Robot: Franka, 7 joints.
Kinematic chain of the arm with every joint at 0, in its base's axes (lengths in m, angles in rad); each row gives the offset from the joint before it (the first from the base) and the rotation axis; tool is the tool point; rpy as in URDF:
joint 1: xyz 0 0 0.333 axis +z
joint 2: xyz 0 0 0 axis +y
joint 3: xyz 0 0 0.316 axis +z
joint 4: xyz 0.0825 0 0 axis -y
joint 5: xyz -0.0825 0 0.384 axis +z
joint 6: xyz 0 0 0 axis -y
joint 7: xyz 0.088 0 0 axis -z
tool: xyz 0 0 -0.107 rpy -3.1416 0 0
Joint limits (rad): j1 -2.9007..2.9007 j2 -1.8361..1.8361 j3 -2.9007..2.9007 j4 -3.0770..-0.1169 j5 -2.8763..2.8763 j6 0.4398..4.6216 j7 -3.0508..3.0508
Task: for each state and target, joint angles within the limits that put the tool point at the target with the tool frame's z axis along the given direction. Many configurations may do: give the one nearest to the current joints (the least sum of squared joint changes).
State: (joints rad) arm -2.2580 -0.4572 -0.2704 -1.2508 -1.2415 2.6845 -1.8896
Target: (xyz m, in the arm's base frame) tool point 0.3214 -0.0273 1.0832 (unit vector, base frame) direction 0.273 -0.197 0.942
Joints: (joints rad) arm -2.7628 -0.6202 0.1886 -0.5378 -1.2708 3.3566 -1.8896
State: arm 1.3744 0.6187 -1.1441 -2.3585 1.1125 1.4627 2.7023
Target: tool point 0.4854 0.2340 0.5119 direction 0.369 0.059 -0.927
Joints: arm 1.9384 1.0432 -1.9321 -2.0493 1.0889 1.8864 2.7023
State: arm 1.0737 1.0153 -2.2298 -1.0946 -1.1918 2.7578 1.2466
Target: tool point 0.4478 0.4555 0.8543 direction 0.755 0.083 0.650
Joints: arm 1.4977 0.8879 -1.9467 -0.9502 -1.0046 3.0062 1.2466
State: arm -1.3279 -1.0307 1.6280 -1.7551 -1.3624 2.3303 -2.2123
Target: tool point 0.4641 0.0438 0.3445 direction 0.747 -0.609 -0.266
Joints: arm -1.3385 -0.7026 1.3326 -2.4475 -1.8216 2.8681 -2.2123
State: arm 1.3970 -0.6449 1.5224 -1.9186 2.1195 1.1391 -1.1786
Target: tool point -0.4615 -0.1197 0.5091 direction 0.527 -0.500 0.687
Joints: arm 0.8246 -0.1874 2.2701 -2.1742 2.0556 0.4398 -1.1786
